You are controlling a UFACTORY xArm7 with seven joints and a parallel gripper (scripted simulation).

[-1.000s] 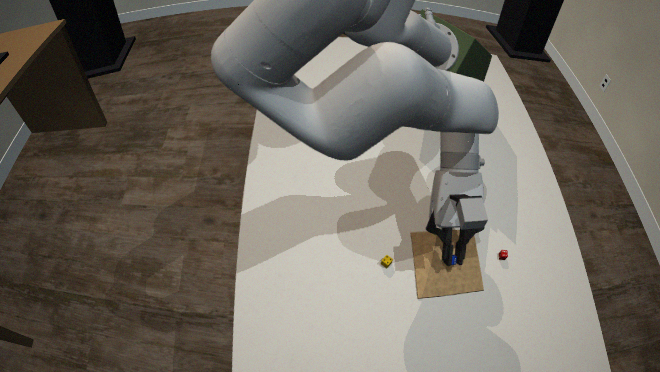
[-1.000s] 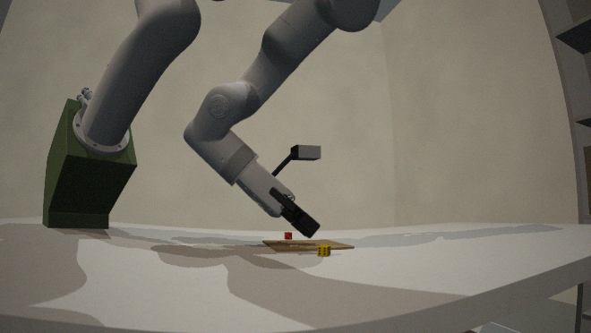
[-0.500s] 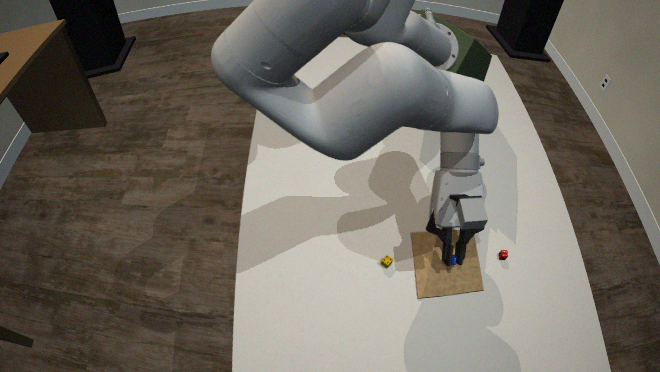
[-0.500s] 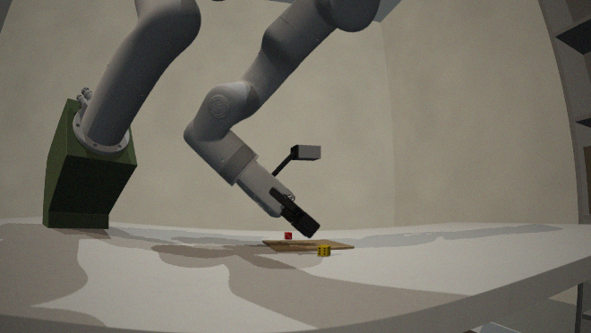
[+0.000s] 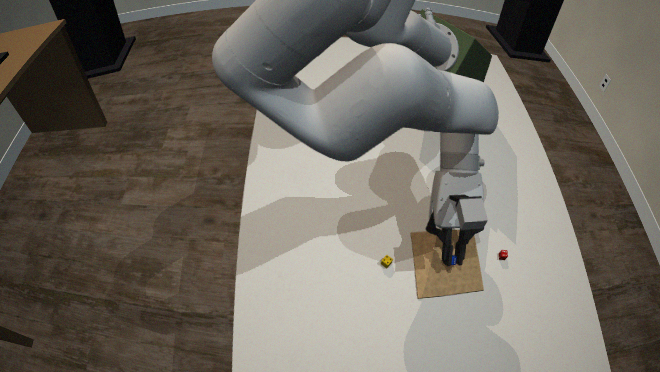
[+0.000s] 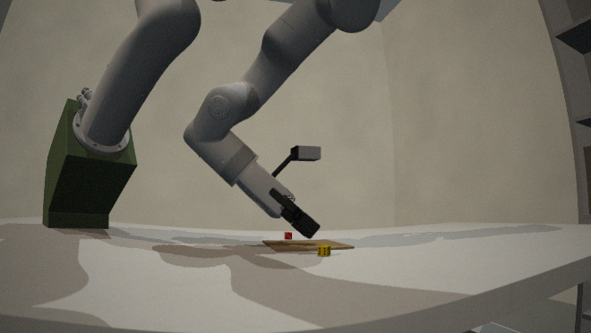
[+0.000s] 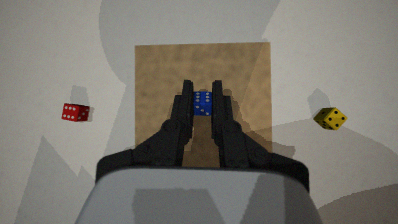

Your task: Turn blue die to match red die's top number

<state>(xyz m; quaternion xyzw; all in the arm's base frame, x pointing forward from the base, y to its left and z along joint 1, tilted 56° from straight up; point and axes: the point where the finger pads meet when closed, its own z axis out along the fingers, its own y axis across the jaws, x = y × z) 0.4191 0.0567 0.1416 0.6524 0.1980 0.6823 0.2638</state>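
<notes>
The mat is 4 cm below my hand. From my hand the other things lie so: blue die (1 cm ahead, 2 cm below); then red die (1 cm ahead, 13 cm to the left, 3 cm below); then yellow die (2 cm behind, 12 cm to the right, 3 cm below).
</notes>
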